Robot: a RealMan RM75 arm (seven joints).
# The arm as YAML. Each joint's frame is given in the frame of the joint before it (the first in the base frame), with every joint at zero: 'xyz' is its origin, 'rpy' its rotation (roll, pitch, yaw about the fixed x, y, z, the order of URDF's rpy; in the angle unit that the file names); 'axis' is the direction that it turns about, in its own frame. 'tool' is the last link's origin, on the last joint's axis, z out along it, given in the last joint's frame.
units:
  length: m
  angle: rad
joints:
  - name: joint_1
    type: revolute
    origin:
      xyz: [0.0, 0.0, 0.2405]
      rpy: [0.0, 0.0, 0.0]
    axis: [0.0, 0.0, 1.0]
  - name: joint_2
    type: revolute
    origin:
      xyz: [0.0, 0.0, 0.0]
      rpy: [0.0, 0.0, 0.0]
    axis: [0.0, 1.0, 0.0]
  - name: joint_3
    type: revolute
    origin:
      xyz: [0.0, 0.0, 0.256]
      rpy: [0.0, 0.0, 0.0]
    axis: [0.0, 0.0, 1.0]
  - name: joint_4
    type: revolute
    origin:
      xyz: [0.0, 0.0, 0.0]
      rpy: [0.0, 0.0, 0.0]
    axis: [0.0, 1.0, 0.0]
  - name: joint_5
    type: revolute
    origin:
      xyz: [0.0, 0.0, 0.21]
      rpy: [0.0, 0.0, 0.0]
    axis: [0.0, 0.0, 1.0]
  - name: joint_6
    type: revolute
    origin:
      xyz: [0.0, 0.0, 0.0]
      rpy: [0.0, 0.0, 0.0]
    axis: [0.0, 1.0, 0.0]
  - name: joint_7
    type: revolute
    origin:
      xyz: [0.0, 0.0, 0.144]
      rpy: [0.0, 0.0, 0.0]
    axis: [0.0, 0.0, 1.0]
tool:
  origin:
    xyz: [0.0, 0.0, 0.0]
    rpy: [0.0, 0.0, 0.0]
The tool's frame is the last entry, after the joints.
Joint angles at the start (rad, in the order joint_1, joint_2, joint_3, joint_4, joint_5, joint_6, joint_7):
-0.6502, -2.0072, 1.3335, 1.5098, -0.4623, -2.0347, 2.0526
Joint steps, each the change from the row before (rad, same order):
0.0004, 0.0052, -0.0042, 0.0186, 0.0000, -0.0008, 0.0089
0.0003, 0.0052, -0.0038, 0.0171, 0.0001, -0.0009, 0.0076
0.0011, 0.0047, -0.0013, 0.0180, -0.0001, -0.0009, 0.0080
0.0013, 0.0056, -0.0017, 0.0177, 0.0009, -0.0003, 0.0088
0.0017, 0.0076, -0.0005, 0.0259, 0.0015, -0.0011, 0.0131
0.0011, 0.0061, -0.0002, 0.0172, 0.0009, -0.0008, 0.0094
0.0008, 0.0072, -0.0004, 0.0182, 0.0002, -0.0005, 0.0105
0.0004, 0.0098, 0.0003, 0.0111, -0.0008, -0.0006, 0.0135
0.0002, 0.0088, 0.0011, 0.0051, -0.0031, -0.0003, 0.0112
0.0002, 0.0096, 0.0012, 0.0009, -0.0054, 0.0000, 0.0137
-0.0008, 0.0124, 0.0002, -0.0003, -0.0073, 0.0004, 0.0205
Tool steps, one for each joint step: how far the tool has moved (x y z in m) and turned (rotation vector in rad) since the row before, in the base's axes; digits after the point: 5 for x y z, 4 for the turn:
0.00198, 0.00110, 0.00390, 0.0088, 0.0009, -0.0207
0.00179, 0.00097, 0.00374, 0.0085, 0.0016, -0.0186
0.00187, 0.00058, 0.00328, 0.0064, 0.0026, -0.0200
0.00157, 0.00071, 0.00367, 0.0075, 0.0041, -0.0202
0.00251, 0.00070, 0.00490, 0.0085, 0.0073, -0.0302
0.00158, 0.00047, 0.00355, 0.0056, 0.0060, -0.0207
0.00179, 0.00058, 0.00395, 0.0059, 0.0065, -0.0230
0.00057, 0.00072, 0.00400, 0.0011, 0.0090, -0.0197
0.00004, 0.00054, 0.00286, -0.0025, 0.0068, -0.0139
-0.00051, 0.00054, 0.00257, -0.0067, 0.0061, -0.0127
-0.00054, 0.00097, 0.00339, -0.0100, 0.0073, -0.0181

